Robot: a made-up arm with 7 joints. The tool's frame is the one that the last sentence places.
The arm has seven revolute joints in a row. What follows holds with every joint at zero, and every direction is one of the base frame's. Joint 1 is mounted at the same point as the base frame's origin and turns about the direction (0, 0.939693, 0.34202). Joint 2 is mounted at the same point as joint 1 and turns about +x. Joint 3 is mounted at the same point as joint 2 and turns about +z. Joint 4 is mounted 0.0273 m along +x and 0.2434 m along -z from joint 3 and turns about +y. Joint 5 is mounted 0.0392 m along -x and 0.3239 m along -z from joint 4 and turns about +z. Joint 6 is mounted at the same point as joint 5 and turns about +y. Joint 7 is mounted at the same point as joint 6 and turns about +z. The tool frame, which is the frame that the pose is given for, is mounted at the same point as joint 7; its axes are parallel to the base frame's.
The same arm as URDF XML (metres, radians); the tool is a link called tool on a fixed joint. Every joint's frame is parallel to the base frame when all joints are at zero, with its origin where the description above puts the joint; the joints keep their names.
<robot name="arm">
  <link name="base_link"/>
  <link name="link1"/>
  <link name="link2"/>
  <link name="link3"/>
  <link name="link4"/>
  <link name="link5"/>
  <link name="link6"/>
  <link name="link7"/>
  <link name="tool"/>
  <joint name="joint 1" type="continuous">
    <parent link="base_link"/>
    <child link="link1"/>
    <origin xyz="0.0000 0.0000 0.0000" rpy="0.0000 0.0000 0.0000"/>
    <axis xyz="0 0.9397 0.342"/>
  </joint>
  <joint name="joint 2" type="continuous">
    <parent link="link1"/>
    <child link="link2"/>
    <origin xyz="0.0000 0.0000 0.0000" rpy="0.0000 0.0000 0.0000"/>
    <axis xyz="1 0 0"/>
  </joint>
  <joint name="joint 3" type="continuous">
    <parent link="link2"/>
    <child link="link3"/>
    <origin xyz="0.0000 0.0000 0.0000" rpy="0.0000 0.0000 0.0000"/>
    <axis xyz="0 0 1"/>
  </joint>
  <joint name="joint 4" type="continuous">
    <parent link="link3"/>
    <child link="link4"/>
    <origin xyz="0.0273 0.0000 -0.2434" rpy="0.0000 0.0000 0.0000"/>
    <axis xyz="0 1 0"/>
  </joint>
  <joint name="joint 5" type="continuous">
    <parent link="link4"/>
    <child link="link5"/>
    <origin xyz="-0.0392 0.0000 -0.3239" rpy="0.0000 0.0000 0.0000"/>
    <axis xyz="0 0 1"/>
  </joint>
  <joint name="joint 6" type="continuous">
    <parent link="link5"/>
    <child link="link6"/>
    <origin xyz="0.0000 0.0000 0.0000" rpy="0.0000 0.0000 0.0000"/>
    <axis xyz="0 1 0"/>
  </joint>
  <joint name="joint 7" type="continuous">
    <parent link="link6"/>
    <child link="link7"/>
    <origin xyz="0.0000 0.0000 0.0000" rpy="0.0000 0.0000 0.0000"/>
    <axis xyz="0 0 1"/>
  </joint>
  <joint name="tool_fixed" type="fixed">
    <parent link="link7"/>
    <child link="tool"/>
    <origin xyz="0.0000 0.0000 0.0000" rpy="0.0000 0.0000 0.0000"/>
  </joint>
</robot>

